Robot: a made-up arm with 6 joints. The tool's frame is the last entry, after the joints. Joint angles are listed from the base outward.
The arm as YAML. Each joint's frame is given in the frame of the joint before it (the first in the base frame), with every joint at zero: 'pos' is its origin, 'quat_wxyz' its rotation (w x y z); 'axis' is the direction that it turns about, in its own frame. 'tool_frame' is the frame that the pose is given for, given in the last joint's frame.
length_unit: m
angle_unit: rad
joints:
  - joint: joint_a
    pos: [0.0, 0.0, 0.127]
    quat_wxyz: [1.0, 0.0, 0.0, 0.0]
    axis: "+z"
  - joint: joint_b
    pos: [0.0, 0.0, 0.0]
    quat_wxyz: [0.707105, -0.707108, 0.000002, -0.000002]
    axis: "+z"
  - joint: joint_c
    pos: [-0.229, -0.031, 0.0]
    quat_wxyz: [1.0, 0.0, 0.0, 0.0]
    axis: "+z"
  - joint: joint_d
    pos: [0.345, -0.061, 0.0]
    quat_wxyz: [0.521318, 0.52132, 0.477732, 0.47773]
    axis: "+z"
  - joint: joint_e
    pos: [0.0, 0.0, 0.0]
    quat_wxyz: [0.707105, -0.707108, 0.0, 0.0]
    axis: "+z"
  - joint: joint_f
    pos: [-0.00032, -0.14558, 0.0]
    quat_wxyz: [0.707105, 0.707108, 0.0, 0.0]
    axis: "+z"
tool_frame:
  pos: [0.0, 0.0, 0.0]
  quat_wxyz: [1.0, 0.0, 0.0, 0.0]
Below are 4 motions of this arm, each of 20 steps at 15 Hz.
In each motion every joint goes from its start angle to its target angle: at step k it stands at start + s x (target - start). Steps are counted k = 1, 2, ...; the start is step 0. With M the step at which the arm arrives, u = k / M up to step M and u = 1 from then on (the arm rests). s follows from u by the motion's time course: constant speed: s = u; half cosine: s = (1 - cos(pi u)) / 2; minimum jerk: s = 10 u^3 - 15 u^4 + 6 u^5.
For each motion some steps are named. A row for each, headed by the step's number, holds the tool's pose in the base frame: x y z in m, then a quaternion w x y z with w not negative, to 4 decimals.
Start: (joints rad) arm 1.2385 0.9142 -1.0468 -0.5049 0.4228 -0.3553
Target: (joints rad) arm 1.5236 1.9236 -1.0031 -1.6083 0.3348 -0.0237
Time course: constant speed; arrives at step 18
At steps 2, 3, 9, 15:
2: 0.1479 0.3619 0.3722 0.6205 -0.6570 0.4277 0.0198
3: 0.1482 0.3763 0.3515 0.6060 -0.6779 0.4162 0.0007
9: 0.1324 0.4421 0.2160 0.5133 -0.7946 0.3092 -0.0979
15: 0.0934 0.4646 0.0680 0.4092 -0.8860 0.1481 -0.1600

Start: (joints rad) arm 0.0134 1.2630 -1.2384 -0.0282 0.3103 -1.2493
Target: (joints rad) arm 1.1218 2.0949 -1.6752 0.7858 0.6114 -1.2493
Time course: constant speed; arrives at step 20
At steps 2, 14, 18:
2: 0.4619 0.0603 0.3509 0.5076 -0.5017 0.6357 -0.2942
14: 0.3609 0.4165 0.2076 0.4299 -0.6673 0.5960 0.1210
18: 0.2579 0.5086 0.1562 0.3509 -0.7100 0.5630 0.2364

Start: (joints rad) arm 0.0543 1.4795 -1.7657 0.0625 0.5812 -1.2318
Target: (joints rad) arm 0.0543 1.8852 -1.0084 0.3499 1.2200 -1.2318
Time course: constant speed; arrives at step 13
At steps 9, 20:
9: 0.4199 0.0550 0.0872 0.1115 -0.5445 0.8289 0.0639
20: 0.3092 0.0637 -0.0171 0.0969 0.5011 -0.8255 -0.2409

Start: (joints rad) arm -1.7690 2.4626 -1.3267 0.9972 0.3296 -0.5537
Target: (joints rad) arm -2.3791 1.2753 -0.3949 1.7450 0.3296 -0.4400
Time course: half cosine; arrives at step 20
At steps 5, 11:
5: -0.0848 -0.4345 -0.1283 0.2460 0.8932 0.3762 -0.0085
11: -0.1690 -0.3635 -0.0218 0.3366 0.9364 0.0901 -0.0408

